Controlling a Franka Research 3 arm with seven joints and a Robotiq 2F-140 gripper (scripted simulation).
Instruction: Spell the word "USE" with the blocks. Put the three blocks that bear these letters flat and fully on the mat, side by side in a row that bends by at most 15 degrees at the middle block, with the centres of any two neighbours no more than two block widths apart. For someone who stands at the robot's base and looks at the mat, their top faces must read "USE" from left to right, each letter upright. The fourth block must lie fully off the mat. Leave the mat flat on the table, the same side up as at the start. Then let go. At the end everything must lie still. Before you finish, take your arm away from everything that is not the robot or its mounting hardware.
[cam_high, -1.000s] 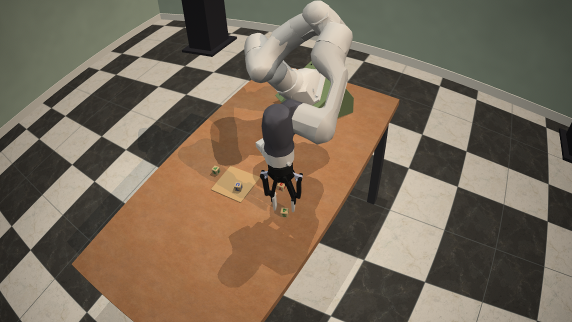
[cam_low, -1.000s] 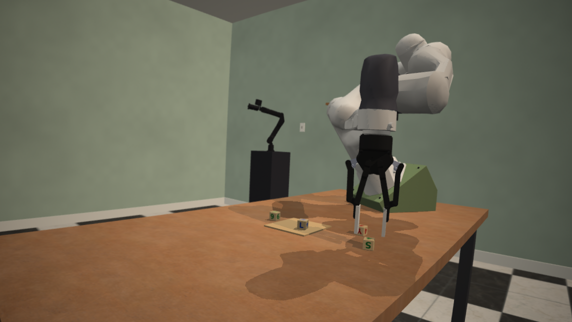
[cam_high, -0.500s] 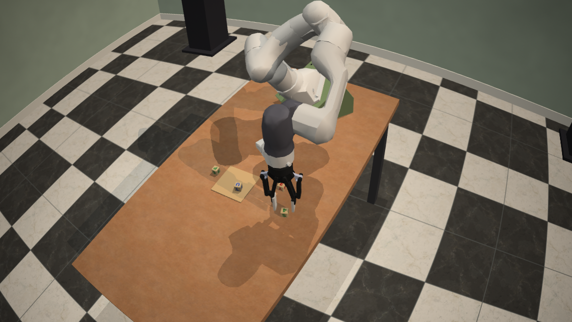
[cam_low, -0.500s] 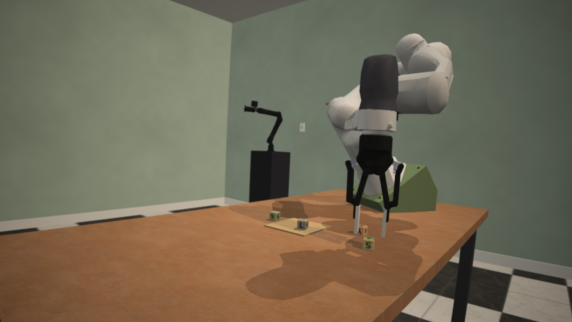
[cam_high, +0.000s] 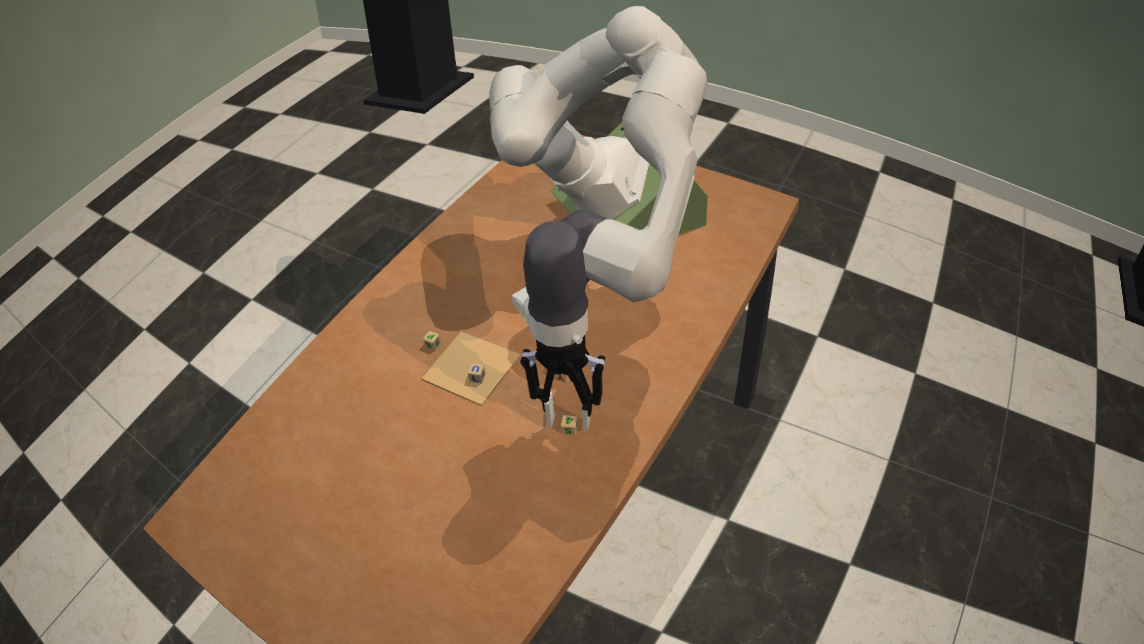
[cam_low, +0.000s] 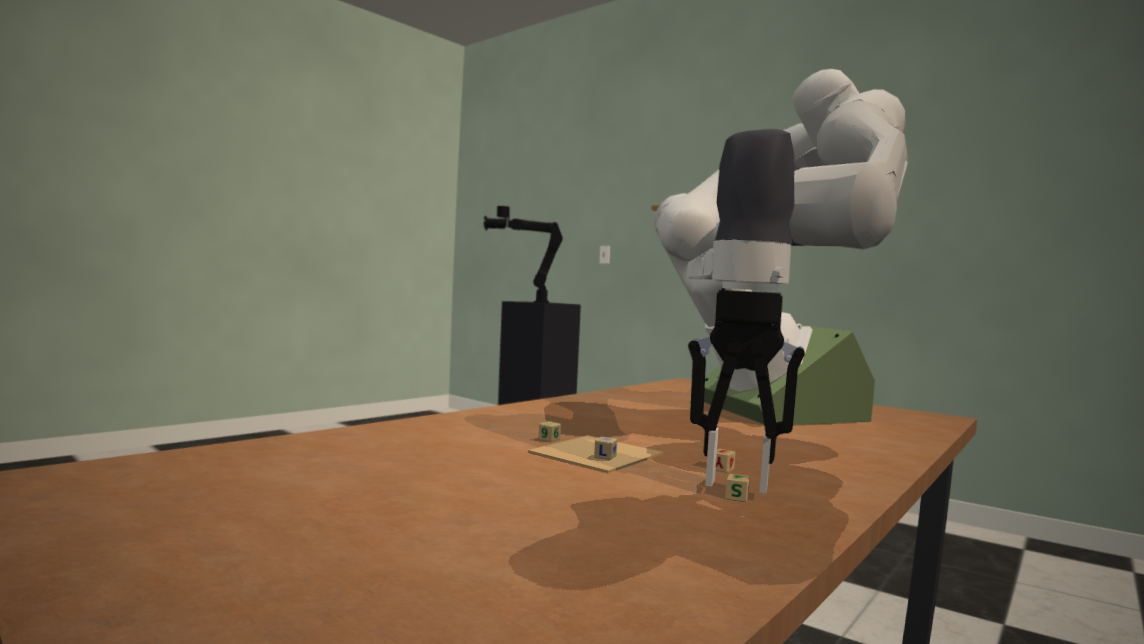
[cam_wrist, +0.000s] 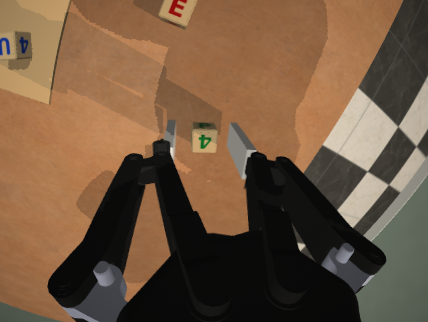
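Now: hand 30 mm above the S block. The rest, counted from my hand: U block 210 mm to the right, 30 mm below, 20 mm behind; E block 100 mm behind, 70 mm to the right, 30 mm below; mat 240 mm to the right, 40 mm below, 40 mm behind.
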